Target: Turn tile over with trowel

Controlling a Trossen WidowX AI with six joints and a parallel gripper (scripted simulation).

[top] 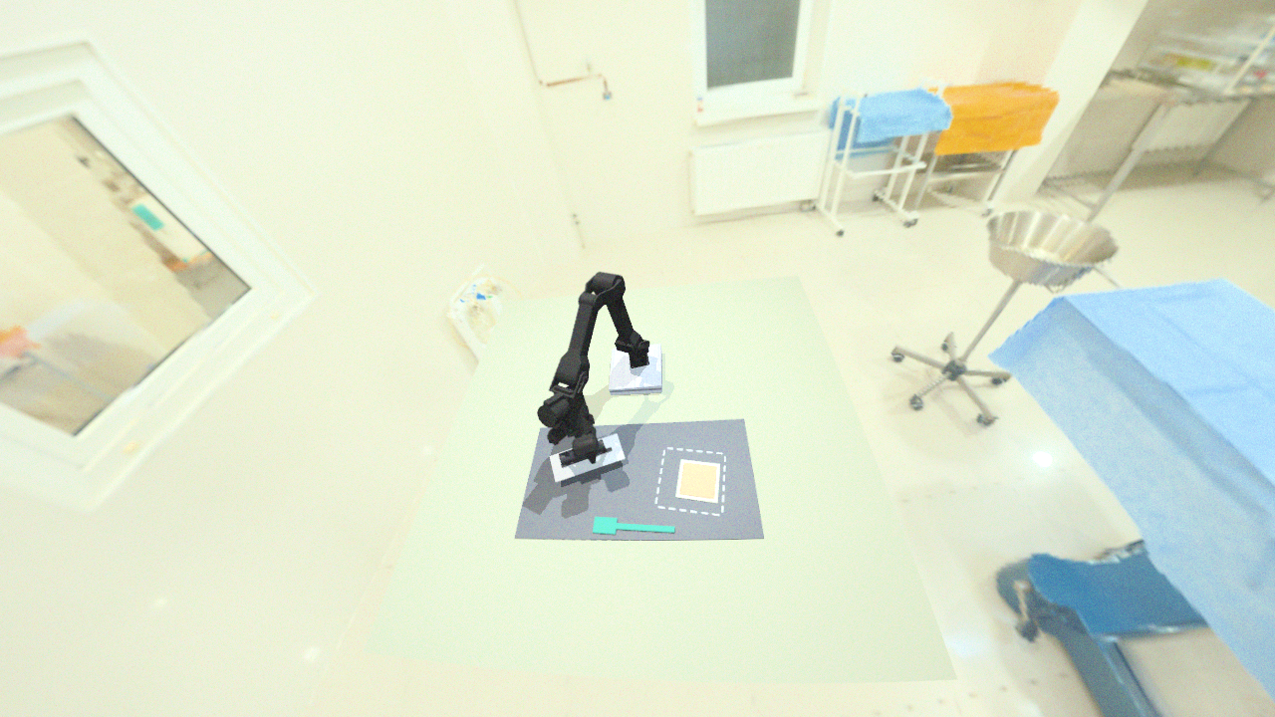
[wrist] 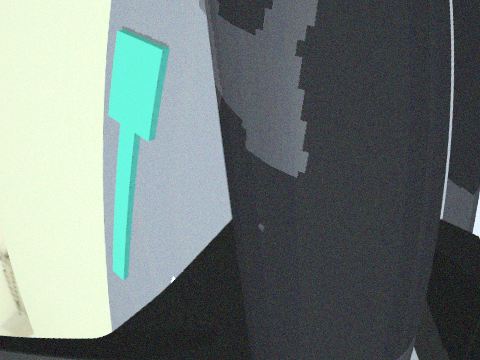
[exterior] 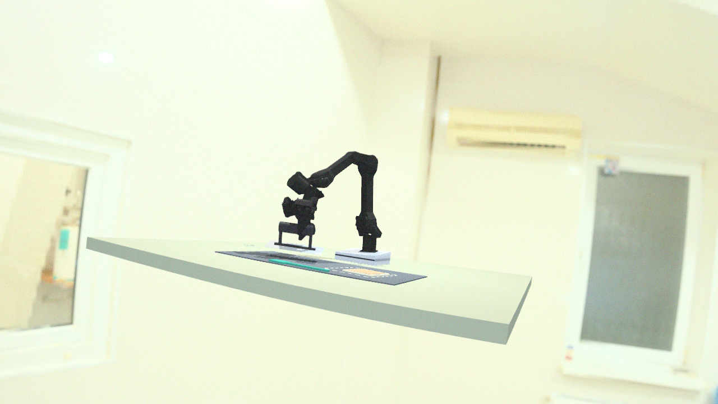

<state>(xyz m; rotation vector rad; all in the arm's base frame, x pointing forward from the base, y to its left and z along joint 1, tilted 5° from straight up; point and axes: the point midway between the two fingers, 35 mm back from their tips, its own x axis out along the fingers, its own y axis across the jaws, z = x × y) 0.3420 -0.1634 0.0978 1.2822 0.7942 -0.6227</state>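
The trowel is 3 cm behind my gripper tip. Round my gripper tip: grey mat: 10 cm to the left, 10 cm below, 3 cm ahead; white tile: 27 cm to the left, 8 cm below, 7 cm ahead; teal flat tool: 16 cm ahead, 8 cm below, 6 cm to the left.
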